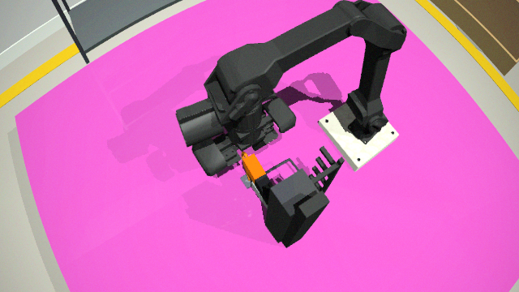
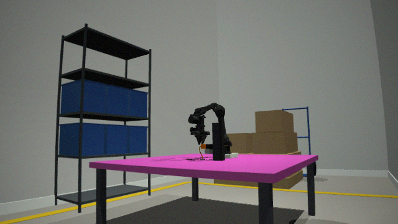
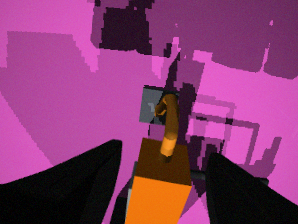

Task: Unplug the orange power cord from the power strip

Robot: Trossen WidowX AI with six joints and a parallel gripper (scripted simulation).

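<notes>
The orange plug lies 10 mm ahead of my gripper tip and 50 mm to the left of it. Round my gripper tip: power strip (30 mm ahead, 160 mm to the left, 20 mm above).
</notes>
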